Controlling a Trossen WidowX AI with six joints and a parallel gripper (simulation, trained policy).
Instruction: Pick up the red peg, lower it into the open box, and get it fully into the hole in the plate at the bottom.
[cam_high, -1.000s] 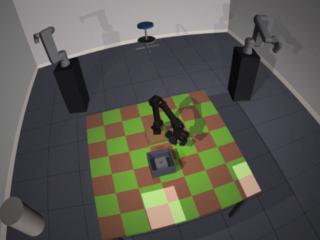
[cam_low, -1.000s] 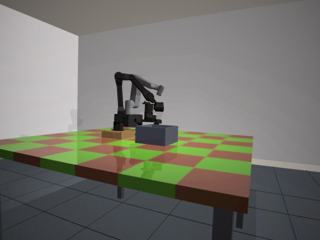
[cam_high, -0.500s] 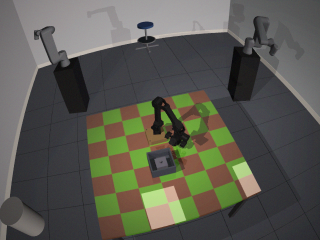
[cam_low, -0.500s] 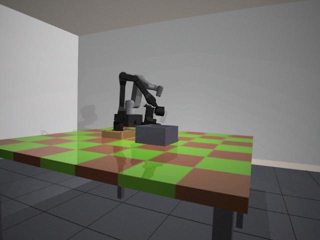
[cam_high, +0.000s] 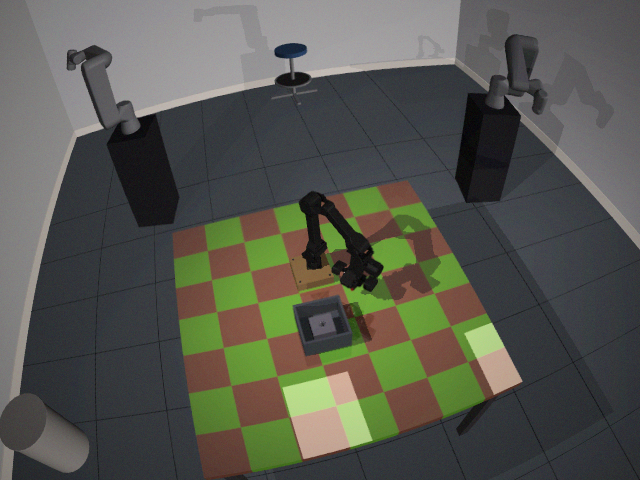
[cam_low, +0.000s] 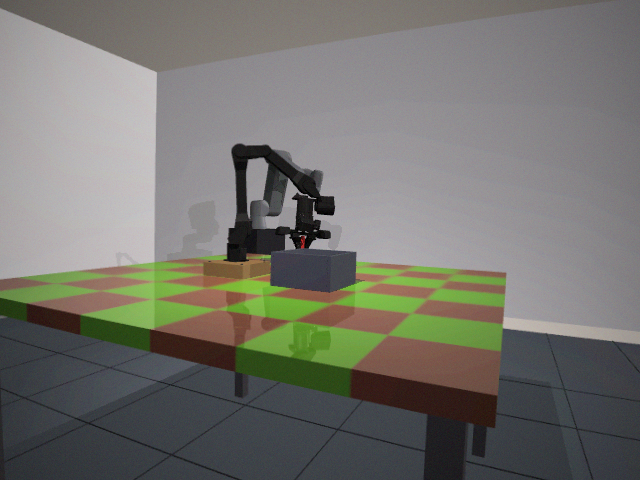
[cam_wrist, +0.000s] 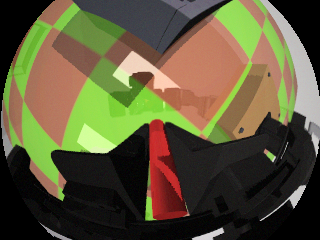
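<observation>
The light grey plate lies 160 mm ahead of my gripper tip, 140 mm to the right of it and 10 mm below it. Also, from my gripper tip: grey box (160 mm ahead, 140 mm to the right, 30 mm below); red peg (30 mm above).
</observation>
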